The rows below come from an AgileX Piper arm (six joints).
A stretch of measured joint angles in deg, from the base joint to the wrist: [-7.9, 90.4, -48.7, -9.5, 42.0, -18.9]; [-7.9, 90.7, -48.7, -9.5, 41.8, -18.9]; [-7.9, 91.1, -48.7, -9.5, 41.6, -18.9]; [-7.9, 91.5, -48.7, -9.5, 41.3, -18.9]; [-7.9, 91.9, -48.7, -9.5, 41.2, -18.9]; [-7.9, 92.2, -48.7, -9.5, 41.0, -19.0]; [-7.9, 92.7, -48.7, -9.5, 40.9, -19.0]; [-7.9, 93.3, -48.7, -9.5, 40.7, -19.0]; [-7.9, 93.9, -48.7, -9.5, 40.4, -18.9]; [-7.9, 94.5, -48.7, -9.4, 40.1, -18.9]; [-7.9, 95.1, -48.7, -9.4, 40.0, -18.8]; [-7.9, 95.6, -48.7, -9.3, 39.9, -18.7]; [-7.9, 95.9, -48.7, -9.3, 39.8, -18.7]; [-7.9, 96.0, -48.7, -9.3, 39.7, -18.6]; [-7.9, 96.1, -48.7, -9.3, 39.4, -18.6]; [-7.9, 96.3, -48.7, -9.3, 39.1, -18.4]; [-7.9, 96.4, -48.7, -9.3, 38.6, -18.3]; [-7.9, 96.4, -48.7, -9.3, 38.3, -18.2]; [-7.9, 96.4, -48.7, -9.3, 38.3, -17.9]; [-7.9, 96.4, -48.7, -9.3, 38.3, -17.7]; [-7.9, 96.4, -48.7, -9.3, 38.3, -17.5]
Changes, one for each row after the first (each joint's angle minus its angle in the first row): [0.0, 0.3, 0.0, 0.0, -0.2, 0.0]; [0.0, 0.7, 0.0, 0.0, -0.4, 0.0]; [0.0, 1.1, 0.0, 0.0, -0.7, 0.0]; [0.0, 1.5, 0.0, 0.0, -0.8, 0.0]; [0.0, 1.8, 0.0, 0.0, -1.0, -0.1]; [0.0, 2.3, 0.0, 0.0, -1.1, -0.1]; [0.0, 2.9, 0.0, 0.0, -1.3, -0.1]; [0.0, 3.5, 0.0, 0.0, -1.6, 0.0]; [0.0, 4.1, 0.0, 0.1, -1.9, 0.0]; [0.0, 4.7, 0.0, 0.1, -2.0, 0.1]; [0.0, 5.2, 0.0, 0.2, -2.1, 0.2]; [0.0, 5.5, 0.0, 0.2, -2.2, 0.2]; [0.0, 5.6, 0.0, 0.2, -2.3, 0.3]; [0.0, 5.7, 0.0, 0.2, -2.6, 0.3]; [0.0, 5.9, 0.0, 0.2, -2.9, 0.5]; [0.0, 6.0, 0.0, 0.2, -3.4, 0.6]; [0.0, 6.0, 0.0, 0.2, -3.7, 0.7]; [0.0, 6.0, 0.0, 0.2, -3.7, 1.0]; [0.0, 6.0, 0.0, 0.2, -3.7, 1.2]; [0.0, 6.0, 0.0, 0.2, -3.7, 1.4]
